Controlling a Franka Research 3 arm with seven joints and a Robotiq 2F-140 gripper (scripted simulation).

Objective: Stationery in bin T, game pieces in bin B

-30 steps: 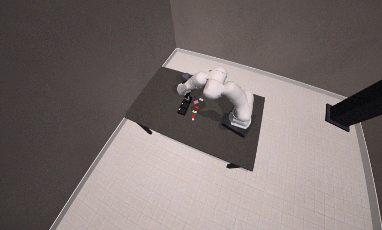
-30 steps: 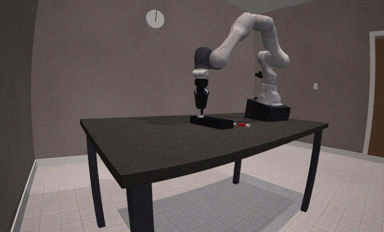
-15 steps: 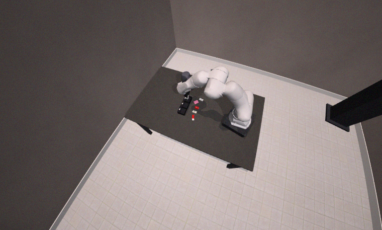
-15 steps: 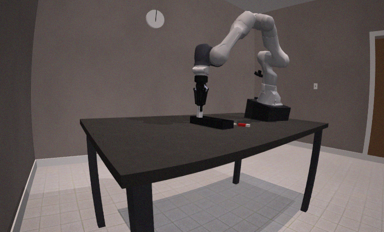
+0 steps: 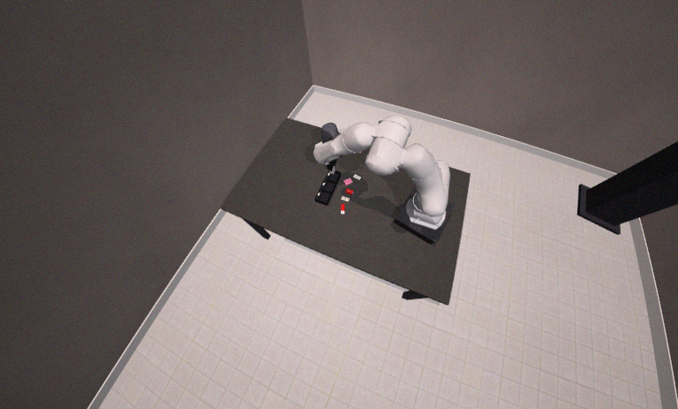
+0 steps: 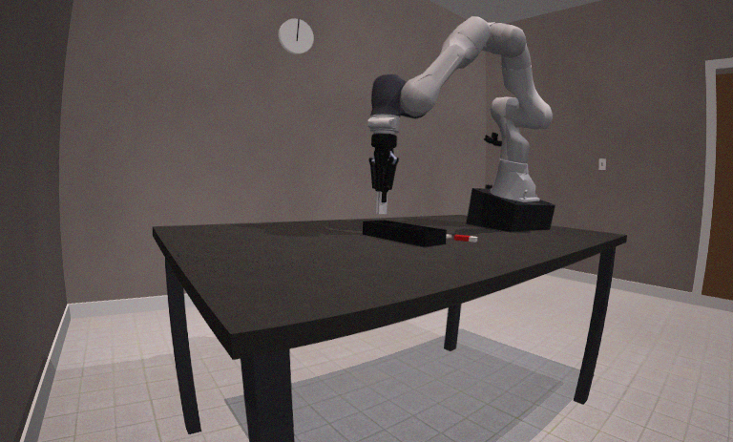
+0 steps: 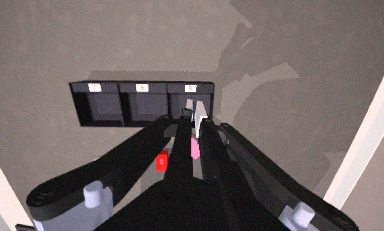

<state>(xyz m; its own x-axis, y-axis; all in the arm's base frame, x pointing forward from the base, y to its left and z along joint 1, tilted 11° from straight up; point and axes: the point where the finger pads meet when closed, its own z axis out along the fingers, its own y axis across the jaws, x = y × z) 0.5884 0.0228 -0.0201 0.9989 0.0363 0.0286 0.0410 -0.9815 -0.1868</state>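
Right now the black bin row is 9 cm to the left of my hand, 8 cm below it and 2 cm behind it. Also, from my hand: red-and-white eraser: 19 cm behind, 18 cm to the left, 9 cm below; pink block: 11 cm behind, 9 cm below, 2 cm to the right.
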